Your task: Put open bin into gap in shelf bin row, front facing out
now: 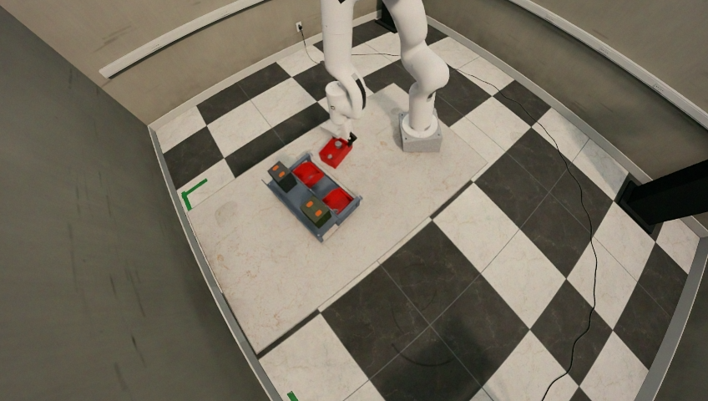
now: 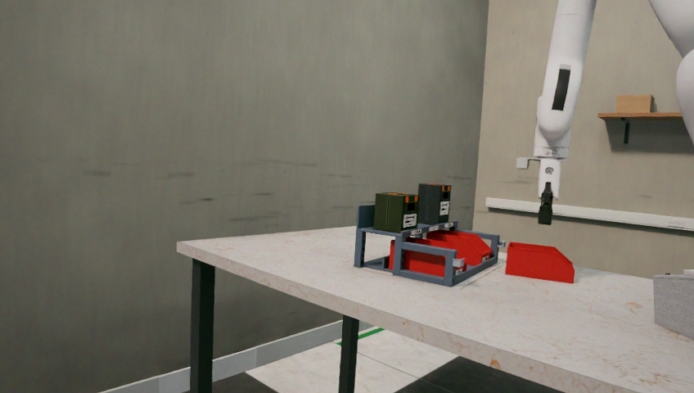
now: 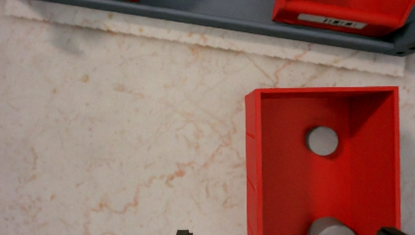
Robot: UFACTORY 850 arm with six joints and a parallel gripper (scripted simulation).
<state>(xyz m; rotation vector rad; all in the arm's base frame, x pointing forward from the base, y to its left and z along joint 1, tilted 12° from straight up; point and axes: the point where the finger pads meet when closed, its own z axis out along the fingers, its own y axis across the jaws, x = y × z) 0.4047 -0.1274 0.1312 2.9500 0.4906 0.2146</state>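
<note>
The red open bin is 12 cm below my hand, 5 cm to the right of it and 2 cm ahead of it. From my hand the other things lie so: grey-blue shelf: 26 cm ahead, 10 cm to the left, 9 cm below; then large grey disc: 14 cm below, 8 cm to the right, 2 cm behind; then dark grey box: 34 cm ahead.
</note>
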